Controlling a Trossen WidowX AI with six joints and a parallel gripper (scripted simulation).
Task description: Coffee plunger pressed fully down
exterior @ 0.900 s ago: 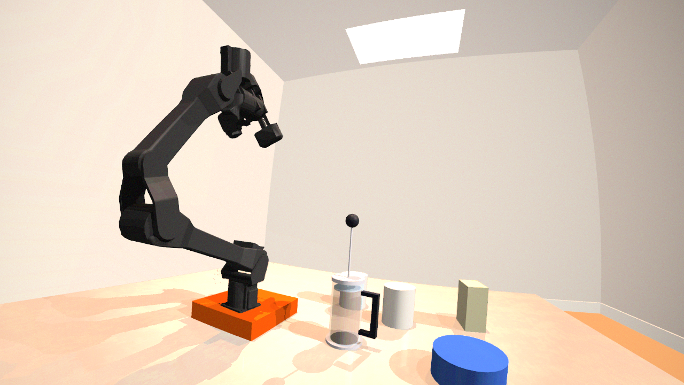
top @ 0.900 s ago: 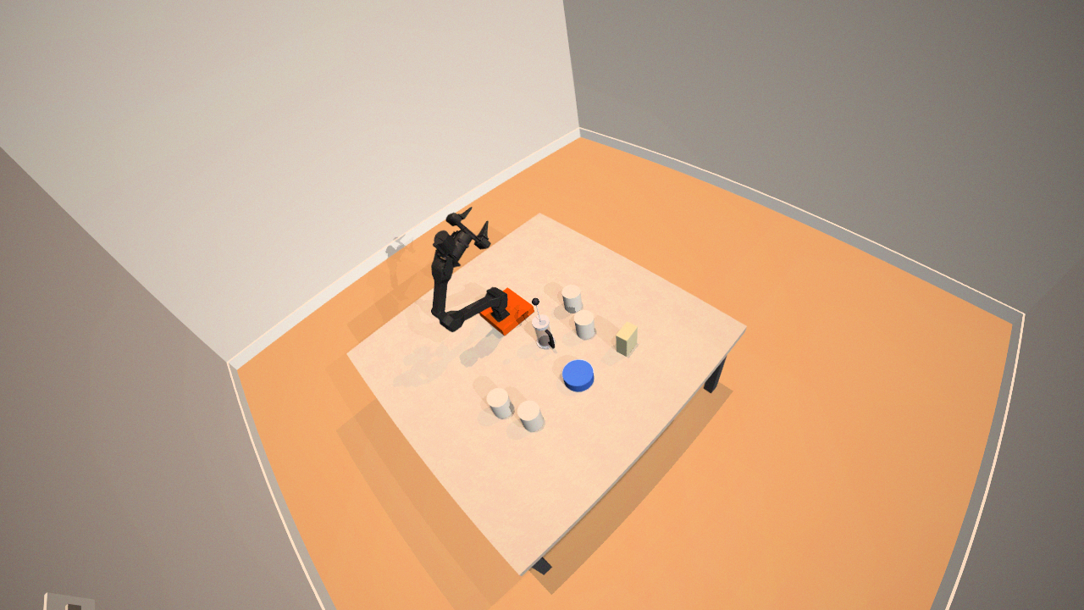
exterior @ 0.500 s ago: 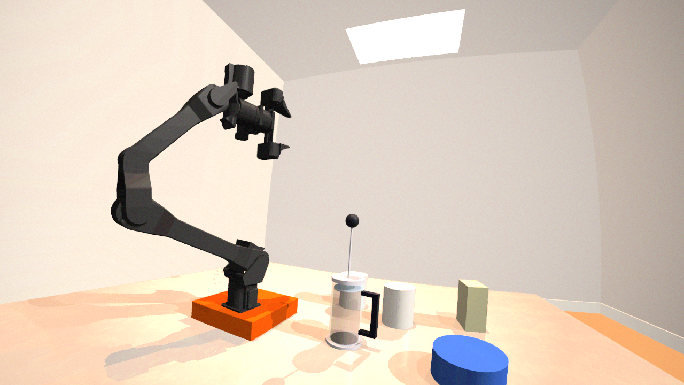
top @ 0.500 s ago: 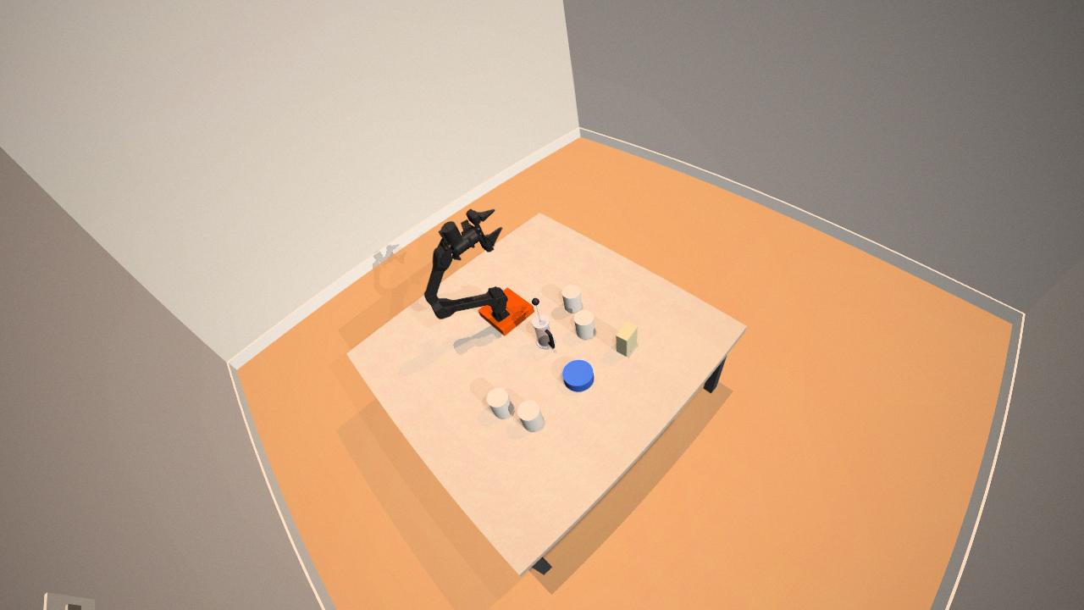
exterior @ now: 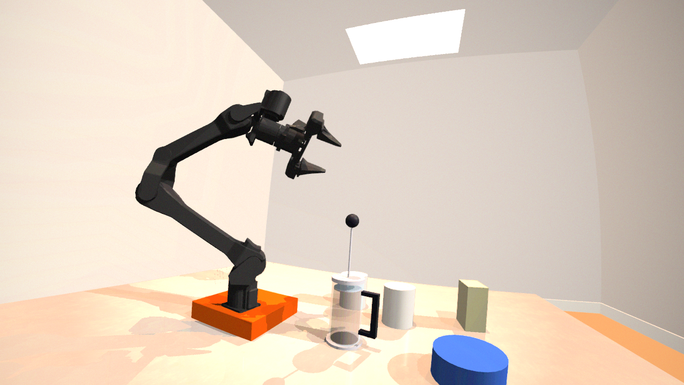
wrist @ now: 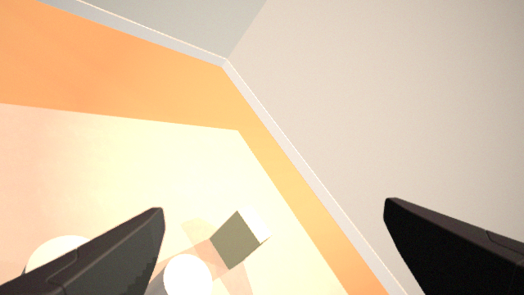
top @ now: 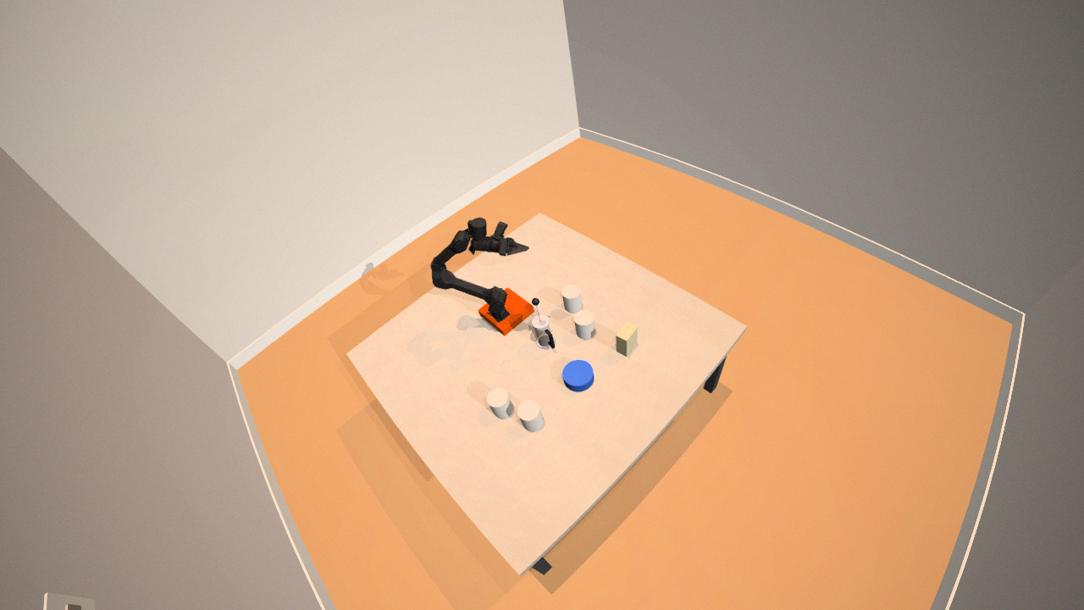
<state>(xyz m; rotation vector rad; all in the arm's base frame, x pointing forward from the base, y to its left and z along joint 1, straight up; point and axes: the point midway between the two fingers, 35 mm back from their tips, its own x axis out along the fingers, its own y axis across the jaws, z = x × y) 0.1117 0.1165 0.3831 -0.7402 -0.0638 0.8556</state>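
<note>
The coffee press lies 110 mm ahead of my gripper tip, 80 mm to the right of it and 290 mm below it. From my gripper tip the other things lie so: blue disc 330 mm ahead, 90 mm to the right, 390 mm below.
</note>
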